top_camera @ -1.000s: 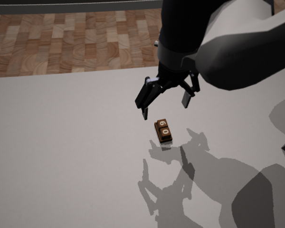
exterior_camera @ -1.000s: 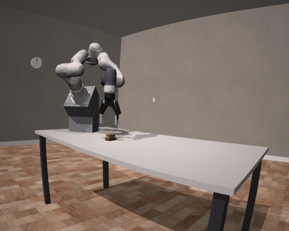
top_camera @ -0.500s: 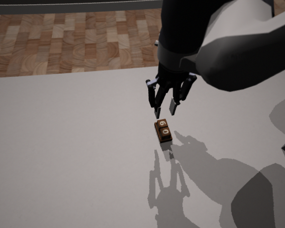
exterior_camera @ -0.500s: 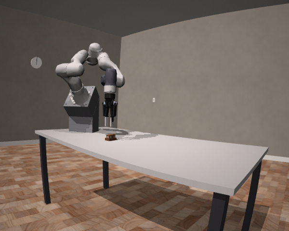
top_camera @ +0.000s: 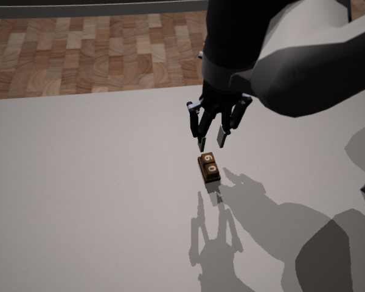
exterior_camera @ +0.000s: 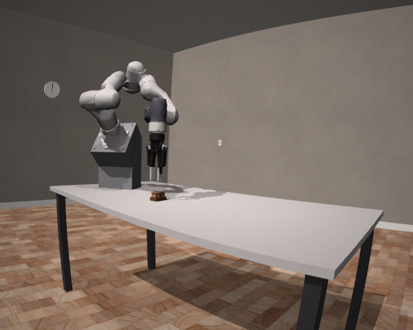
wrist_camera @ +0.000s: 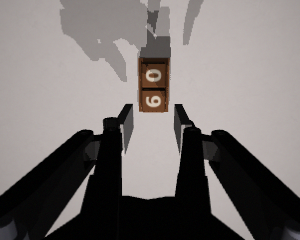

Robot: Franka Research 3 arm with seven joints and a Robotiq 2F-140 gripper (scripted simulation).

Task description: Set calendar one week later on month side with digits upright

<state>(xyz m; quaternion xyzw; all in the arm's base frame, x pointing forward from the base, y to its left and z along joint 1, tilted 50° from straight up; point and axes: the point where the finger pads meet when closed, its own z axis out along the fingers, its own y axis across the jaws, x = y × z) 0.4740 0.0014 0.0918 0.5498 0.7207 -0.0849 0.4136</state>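
Right now the cube is 11 cm below my hand.
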